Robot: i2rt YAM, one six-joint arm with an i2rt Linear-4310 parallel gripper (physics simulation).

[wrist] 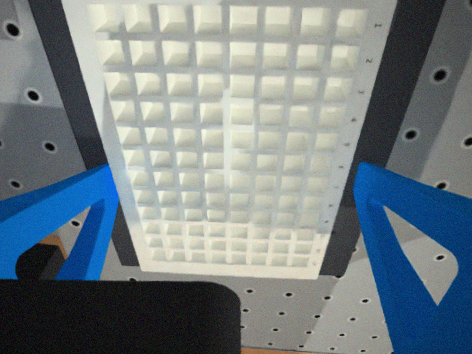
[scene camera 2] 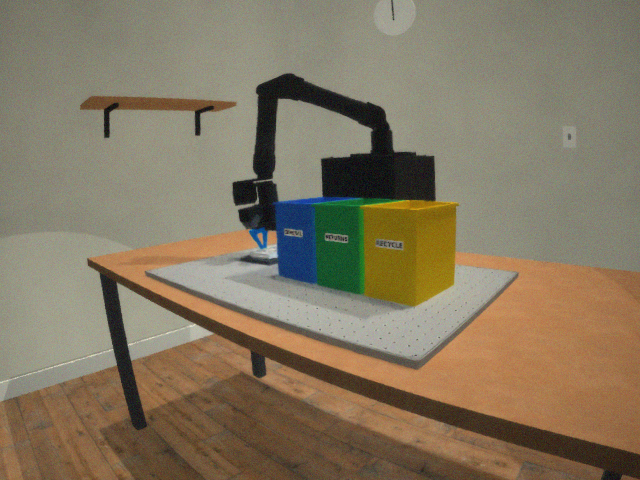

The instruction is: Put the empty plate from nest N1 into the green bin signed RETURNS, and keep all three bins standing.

Labels:
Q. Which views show the yellow bin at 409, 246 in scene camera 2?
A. Scene camera 2 only.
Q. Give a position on a white plate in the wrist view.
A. At 230, 138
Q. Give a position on a dark flat pad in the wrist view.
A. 405, 51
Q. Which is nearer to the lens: the green bin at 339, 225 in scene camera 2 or the blue bin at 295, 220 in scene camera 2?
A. The green bin.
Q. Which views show the green bin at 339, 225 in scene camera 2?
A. Scene camera 2 only.

